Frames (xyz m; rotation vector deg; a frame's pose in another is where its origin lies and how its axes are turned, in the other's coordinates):
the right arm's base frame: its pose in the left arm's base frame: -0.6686 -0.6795 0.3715 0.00 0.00 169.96
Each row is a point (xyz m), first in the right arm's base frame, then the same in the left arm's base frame.
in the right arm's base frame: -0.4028 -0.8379 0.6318
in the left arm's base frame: -0.1259 0.0753 1.0033
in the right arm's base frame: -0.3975 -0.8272 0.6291
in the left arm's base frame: -0.1330 0.0657 1.0006
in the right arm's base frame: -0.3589 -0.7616 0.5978
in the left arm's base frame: -0.1824 0.0079 0.9693
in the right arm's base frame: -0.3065 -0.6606 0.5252
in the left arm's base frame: -0.2516 -0.0825 0.8967
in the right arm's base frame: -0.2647 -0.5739 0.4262
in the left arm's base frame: -0.3079 -0.1605 0.7977
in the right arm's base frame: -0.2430 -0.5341 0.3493
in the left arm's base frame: -0.3362 -0.1959 0.7208
